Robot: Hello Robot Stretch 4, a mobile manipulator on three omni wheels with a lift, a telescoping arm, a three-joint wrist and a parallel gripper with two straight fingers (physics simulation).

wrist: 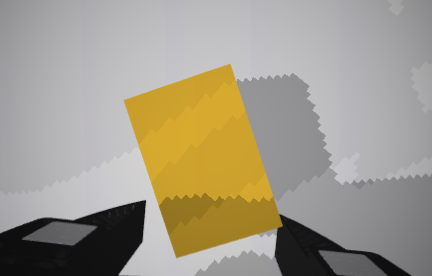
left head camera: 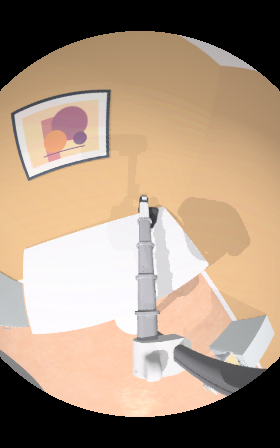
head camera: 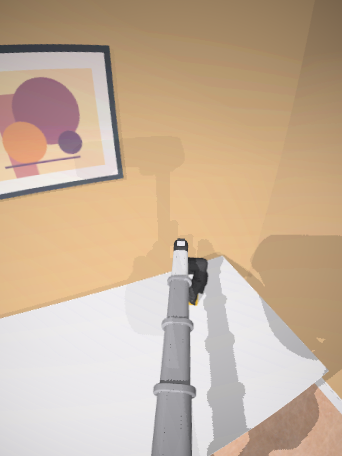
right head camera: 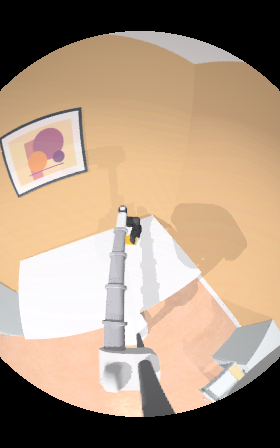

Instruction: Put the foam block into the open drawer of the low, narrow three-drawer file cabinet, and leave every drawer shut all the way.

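Where they show: gripper, fingertip midpoint: (wrist: 210, 227) (head camera: 196, 299) (right head camera: 135, 240); robot's base, origin of the base link: (left head camera: 133, 315) (right head camera: 128, 326).
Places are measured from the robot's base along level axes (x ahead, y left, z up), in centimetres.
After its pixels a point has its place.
The yellow foam block (wrist: 205, 150) {x 72.5, y -4.3, z 73.8 cm} lies on the white table top, tilted in the wrist view. A small part of the block also shows below the gripper in the right head view (right head camera: 131, 241). My gripper (wrist: 210, 227) {x 70.7, y -8.7, z 71.9 cm} is open and empty. In the wrist view the block's near end reaches between the fingertips, with a gap at the left finger and its near right corner at the right fingertip. A grey cabinet (right head camera: 242, 344) {x -52.0, y -117.2, z 36.0 cm} (left head camera: 241, 335) {x -51.3, y -118.6, z 40.3 cm} stands on the floor at the lower right, with a drawer (right head camera: 219, 384) pulled out. Which drawer it is, I cannot tell.
The white table (head camera: 75, 370) {x 34.8, y 38.4, z 69.3 cm} (left head camera: 75, 285) {x 20.7, y 43.6, z 69.3 cm} (right head camera: 65, 295) {x 20.6, y 41.9, z 69.3 cm} stands against the wall under a framed picture (head camera: 114, 115) {x 85.4, y 24.7, z 150.0 cm}. A pale yellow item (right head camera: 236, 371) shows at the open drawer. Another grey piece of furniture (left head camera: 11, 302) {x -24.9, y 156.9, z 25.0 cm} (right head camera: 9, 312) {x -26.5, y 156.0, z 27.2 cm} stands at the left edge. My arm (head camera: 175, 350) {x 30.3, y 0.2, z 105.7 cm} stretches over the table.
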